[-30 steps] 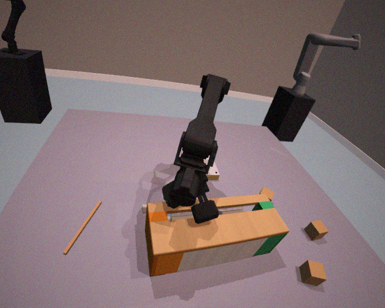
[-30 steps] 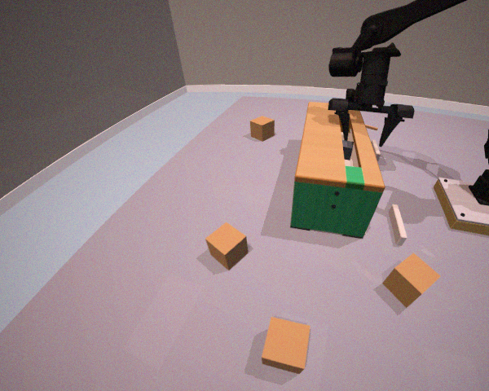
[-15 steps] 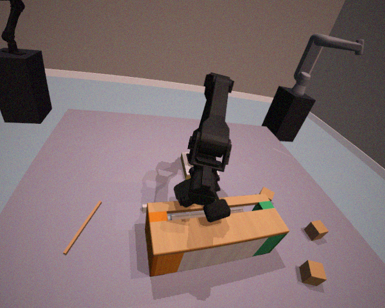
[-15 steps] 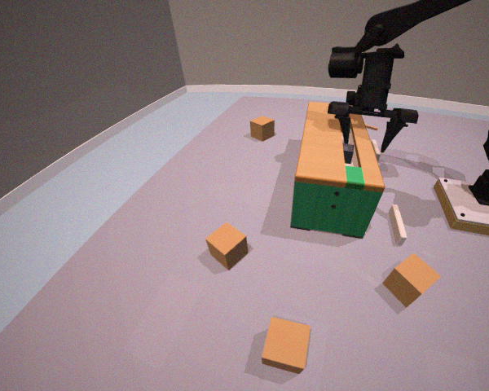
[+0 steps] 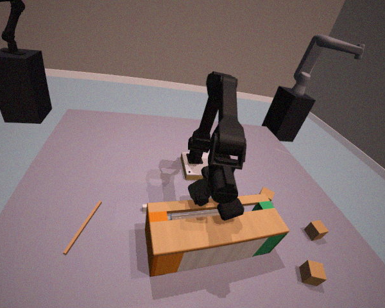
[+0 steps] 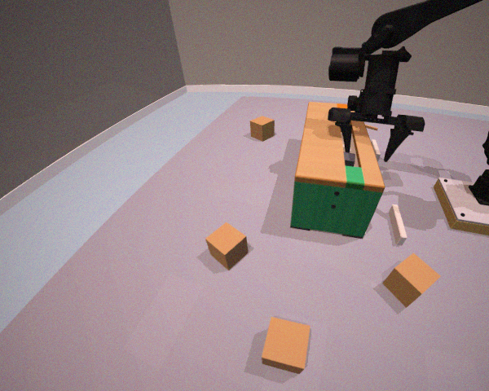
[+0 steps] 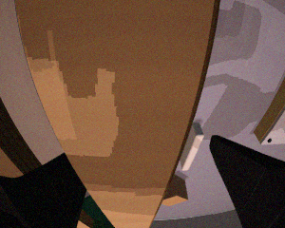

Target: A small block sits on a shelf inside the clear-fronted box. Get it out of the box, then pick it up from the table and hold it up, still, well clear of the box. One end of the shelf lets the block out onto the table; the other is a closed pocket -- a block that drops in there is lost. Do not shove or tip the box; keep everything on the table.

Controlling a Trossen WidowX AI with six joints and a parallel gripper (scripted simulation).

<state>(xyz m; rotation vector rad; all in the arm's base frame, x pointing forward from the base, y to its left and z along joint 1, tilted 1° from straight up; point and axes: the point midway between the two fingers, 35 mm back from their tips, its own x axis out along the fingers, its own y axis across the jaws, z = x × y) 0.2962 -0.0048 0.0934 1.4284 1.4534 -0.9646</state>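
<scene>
Right now my gripper tip is 50 mm short of the dark block and 20 mm to the right of it. Also, from my gripper tip: box: 40 mm to the right, 30 mm ahead, 20 mm below; thin wooden stick: 410 mm to the right, 80 mm below, 10 mm behind.
</scene>
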